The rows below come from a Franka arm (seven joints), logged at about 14 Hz.
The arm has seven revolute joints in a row. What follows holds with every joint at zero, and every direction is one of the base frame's. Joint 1 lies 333.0 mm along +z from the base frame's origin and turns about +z. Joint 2 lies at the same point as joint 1 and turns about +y. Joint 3 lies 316.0 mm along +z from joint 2 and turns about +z. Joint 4 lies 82.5 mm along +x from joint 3 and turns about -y. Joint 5 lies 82.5 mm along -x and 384.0 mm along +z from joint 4 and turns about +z. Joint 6 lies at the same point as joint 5 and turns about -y. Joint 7 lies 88.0 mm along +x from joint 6 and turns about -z. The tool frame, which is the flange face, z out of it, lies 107.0 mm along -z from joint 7; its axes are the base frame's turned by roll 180.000, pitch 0.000 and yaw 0.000 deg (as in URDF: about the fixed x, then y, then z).
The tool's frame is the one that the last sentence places.
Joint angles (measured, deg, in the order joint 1, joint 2, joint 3, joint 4, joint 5, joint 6, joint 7), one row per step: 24.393, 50.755, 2.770, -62.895, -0.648, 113.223, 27.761; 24.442, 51.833, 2.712, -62.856, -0.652, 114.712, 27.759; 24.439, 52.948, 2.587, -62.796, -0.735, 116.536, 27.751; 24.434, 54.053, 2.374, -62.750, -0.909, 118.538, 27.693; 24.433, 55.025, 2.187, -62.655, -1.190, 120.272, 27.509; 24.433, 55.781, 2.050, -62.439, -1.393, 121.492, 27.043; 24.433, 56.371, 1.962, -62.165, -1.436, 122.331, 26.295
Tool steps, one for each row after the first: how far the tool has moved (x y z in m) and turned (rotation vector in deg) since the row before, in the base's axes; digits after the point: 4 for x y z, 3 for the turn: 0.0016, 0.0009, -0.0119, 0.189, -0.407, -0.025; 0.0026, -0.0002, -0.0117, 0.217, -0.748, -0.085; 0.0030, -0.0010, -0.0115, 0.153, -0.973, -0.042; 0.0026, -0.0009, -0.0097, 0.039, -0.937, 0.172; 0.0021, -0.0006, -0.0065, 0.038, -0.742, 0.463; 0.0017, -0.0002, -0.0044, 0.105, -0.535, 0.704
